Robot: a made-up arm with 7 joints.
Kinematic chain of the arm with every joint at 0, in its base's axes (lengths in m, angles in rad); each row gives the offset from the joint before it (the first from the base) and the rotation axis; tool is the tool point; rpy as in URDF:
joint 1: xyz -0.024 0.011 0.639 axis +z
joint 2: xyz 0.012 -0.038 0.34 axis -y
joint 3: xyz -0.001 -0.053 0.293 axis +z
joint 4: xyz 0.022 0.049 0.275 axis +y
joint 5: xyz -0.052 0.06 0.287 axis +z
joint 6: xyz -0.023 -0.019 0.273 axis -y
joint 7: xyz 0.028 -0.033 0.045 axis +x
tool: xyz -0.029 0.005 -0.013 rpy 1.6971 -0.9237 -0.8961
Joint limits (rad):
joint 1: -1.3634..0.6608
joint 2: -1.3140..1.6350
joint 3: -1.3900..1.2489
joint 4: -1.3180..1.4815
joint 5: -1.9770..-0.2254
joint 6: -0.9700..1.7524
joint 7: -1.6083..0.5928
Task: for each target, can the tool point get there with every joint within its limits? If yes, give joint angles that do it. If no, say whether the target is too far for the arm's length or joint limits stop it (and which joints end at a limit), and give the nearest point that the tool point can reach.
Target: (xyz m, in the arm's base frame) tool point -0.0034 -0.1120 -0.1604
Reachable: no: joint limits stop it (at a limit: joint 1, joint 2, joint 4, joint 7) | nearest point -0.3853 -0.3976 0.3455 | short by 0.695 m
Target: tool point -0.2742 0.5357 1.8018
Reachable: yes | joints -0.8194 0.2643 -0.4663 -0.6507 -0.4099 1.4660 0.1104
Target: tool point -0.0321 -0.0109 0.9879
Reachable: no: joint limits stop it (at a limit: joint 1, joint 3, joint 4, joint 6, joint 7) | nearest point -0.7325 0.0479 1.1324 | short by 0.718 m
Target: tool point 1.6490 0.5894 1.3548
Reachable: no: too far | nearest point 1.0930 0.3972 1.2290 | short by 0.602 m
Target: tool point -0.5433 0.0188 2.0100
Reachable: yes | joints -0.2815 0.6952 -0.5977 0.5765 -1.6254 -0.7532 -1.0421
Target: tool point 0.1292 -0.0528 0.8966
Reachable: no: joint limits stop it (at a limit: joint 2, joint 3, joint 4, joint 6, joint 7) | nearest point 0.6539 -0.2713 1.1094 | short by 0.607 m
